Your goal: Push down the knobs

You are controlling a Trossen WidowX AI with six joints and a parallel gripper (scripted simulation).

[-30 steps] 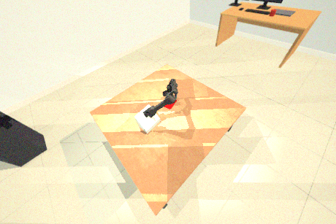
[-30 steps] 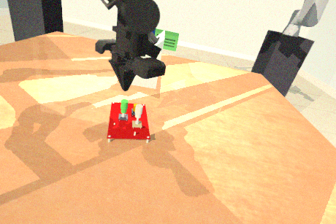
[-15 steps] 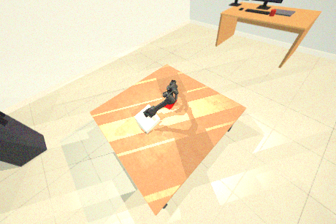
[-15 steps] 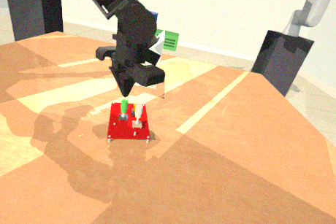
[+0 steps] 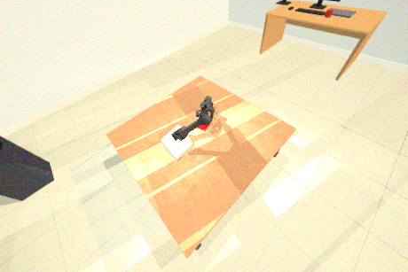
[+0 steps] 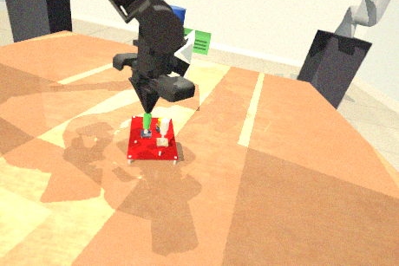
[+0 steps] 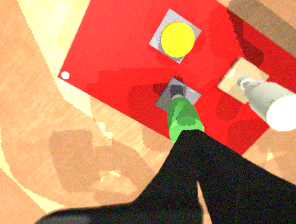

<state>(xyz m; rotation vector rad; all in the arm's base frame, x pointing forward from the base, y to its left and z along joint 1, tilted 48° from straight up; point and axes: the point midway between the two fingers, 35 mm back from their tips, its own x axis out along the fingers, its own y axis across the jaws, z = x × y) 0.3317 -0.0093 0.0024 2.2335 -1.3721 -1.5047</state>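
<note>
Now: gripper tip 2 cm above the green knob. The rest, counted from my gripper tip: cream knob 4 cm to the left, 2 cm below, 2 cm ahead.
</note>
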